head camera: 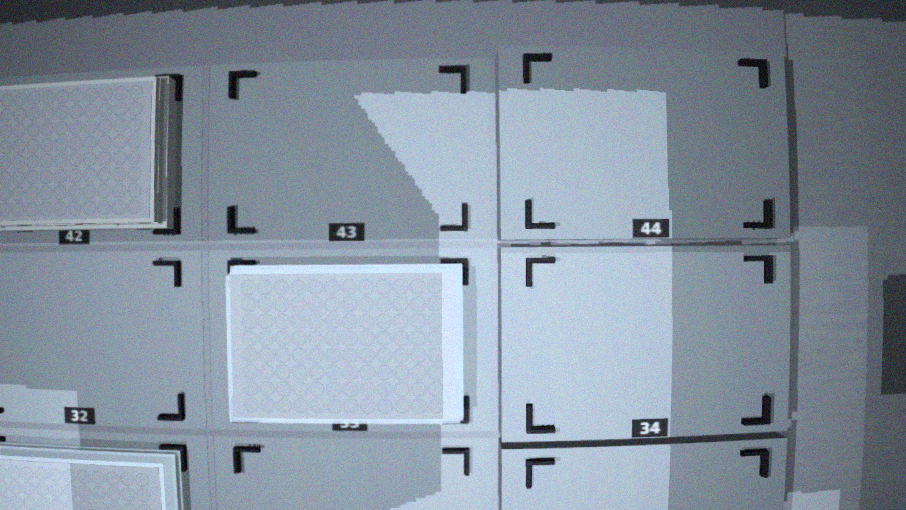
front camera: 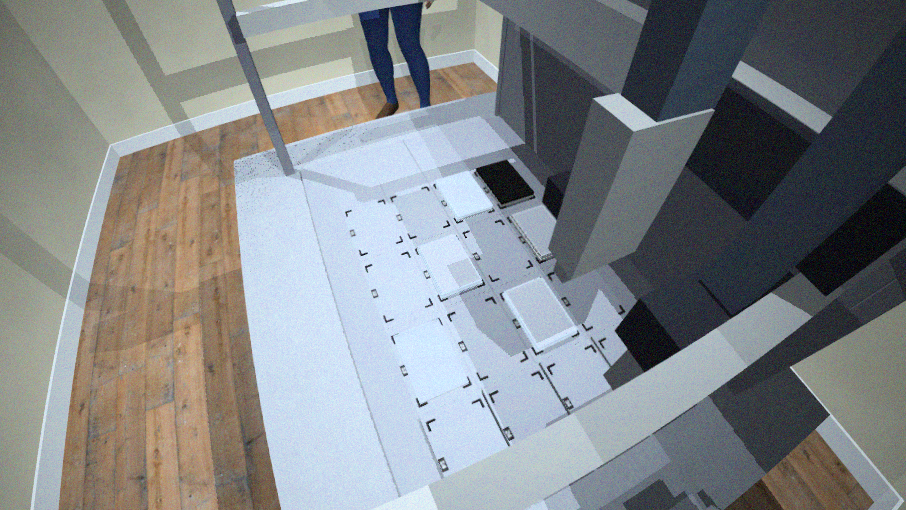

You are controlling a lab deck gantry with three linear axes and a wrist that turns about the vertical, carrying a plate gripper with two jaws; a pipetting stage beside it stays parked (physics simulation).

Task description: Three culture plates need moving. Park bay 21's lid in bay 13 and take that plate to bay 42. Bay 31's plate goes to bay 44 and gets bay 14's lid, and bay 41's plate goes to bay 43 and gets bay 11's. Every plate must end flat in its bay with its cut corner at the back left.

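Pixels of known places: gripper, fingertip midpoint: (front camera: 639, 371); robot's base, link origin: (front camera: 346, 212).
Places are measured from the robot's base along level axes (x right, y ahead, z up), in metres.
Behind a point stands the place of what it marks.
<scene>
My gripper (front camera: 627, 372) {x -0.260, y 0.581, z 0.160 m} is largely hidden behind the column near bay 44 in the front view; its jaw opening cannot be made out. It does not show in the head view. Bay 42 (head camera: 74, 236) {x -0.318, y 0.228, z 0.000 m} holds an unlidded plate (front camera: 531, 228) {x -0.344, y 0.218, z 0.014 m} (head camera: 72, 152) {x -0.364, y 0.240, z 0.014 m}, lying flat; its left end is cut off in the head view. Bay 43 (head camera: 345, 164) {x -0.356, y 0.391, z 0.000 m} and bay 44 (head camera: 595, 152) {x -0.358, y 0.527, z 0.014 m} bear no plate. In the front view, a white-topped plate (front camera: 464, 195) {x -0.256, y 0.075, z 0.017 m} lies in bay 31 and a black-topped plate (front camera: 504, 181) {x -0.361, y 0.070, z 0.017 m} in bay 41. A pale lid (front camera: 431, 357) {x -0.047, y 0.392, z 0.008 m} lies in bay 13. Bays 11, 14 and 21 bear nothing.
A plate (front camera: 540, 311) {x -0.256, y 0.395, z 0.014 m} (head camera: 342, 345) {x -0.258, y 0.393, z 0.014 m} lies in bay 33, and another plate (front camera: 446, 262) {x -0.146, y 0.226, z 0.014 m} (head camera: 82, 484) {x -0.177, y 0.240, z 0.014 m} lies in bay 22. A large grey block (front camera: 624, 196) {x -0.207, y 0.478, z 0.392 m} hangs beside the dark column (front camera: 760, 190) {x -0.282, y 0.542, z 0.431 m}. A pale gantry beam (front camera: 589, 437) {x -0.063, y 0.621, z 0.400 m} crosses the lower right of the front view.
</scene>
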